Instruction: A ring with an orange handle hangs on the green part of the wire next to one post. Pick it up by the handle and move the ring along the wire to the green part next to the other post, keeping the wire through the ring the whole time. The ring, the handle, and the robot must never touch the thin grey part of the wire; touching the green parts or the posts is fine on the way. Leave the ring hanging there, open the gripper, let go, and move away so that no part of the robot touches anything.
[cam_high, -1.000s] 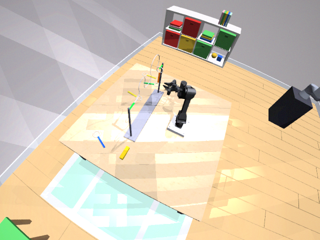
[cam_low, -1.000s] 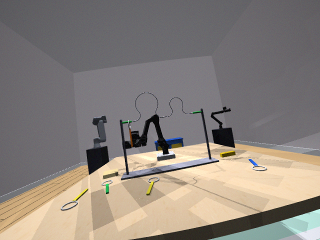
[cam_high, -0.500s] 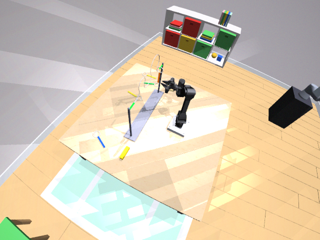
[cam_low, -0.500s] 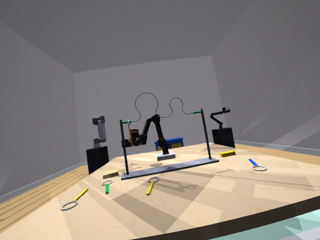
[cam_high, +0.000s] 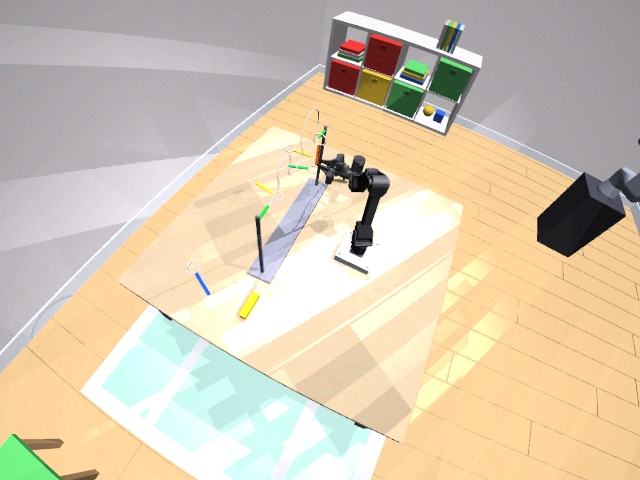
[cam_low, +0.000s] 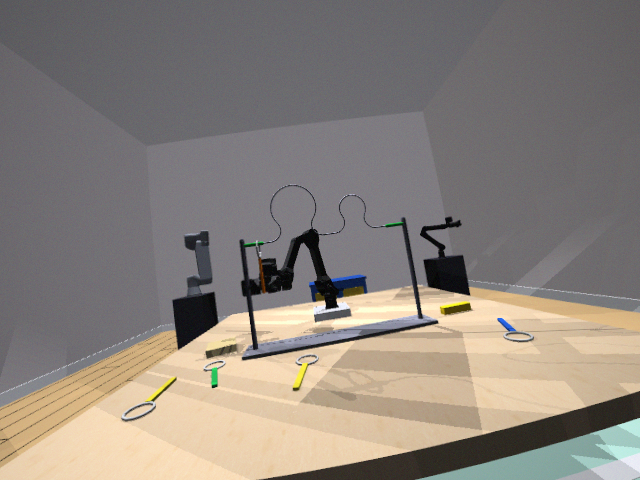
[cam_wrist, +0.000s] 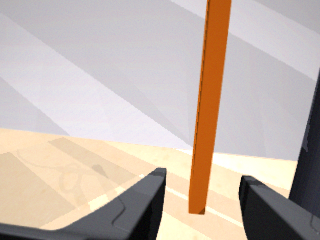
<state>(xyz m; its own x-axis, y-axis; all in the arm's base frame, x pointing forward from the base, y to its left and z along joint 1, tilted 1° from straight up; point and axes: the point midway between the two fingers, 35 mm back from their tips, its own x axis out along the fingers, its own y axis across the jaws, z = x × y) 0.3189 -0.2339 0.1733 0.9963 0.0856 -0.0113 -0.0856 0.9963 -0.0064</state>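
Right now the orange-handled ring is 80 mm above my gripper tip and 10 mm ahead of it. The rest, counted from my gripper tip: blue-handled ring 700 mm to the left, 210 mm below, 190 mm ahead; then yellow block 690 mm to the left, 200 mm below, 80 mm behind; then tan block 200 mm to the right, 200 mm below, 60 mm behind.
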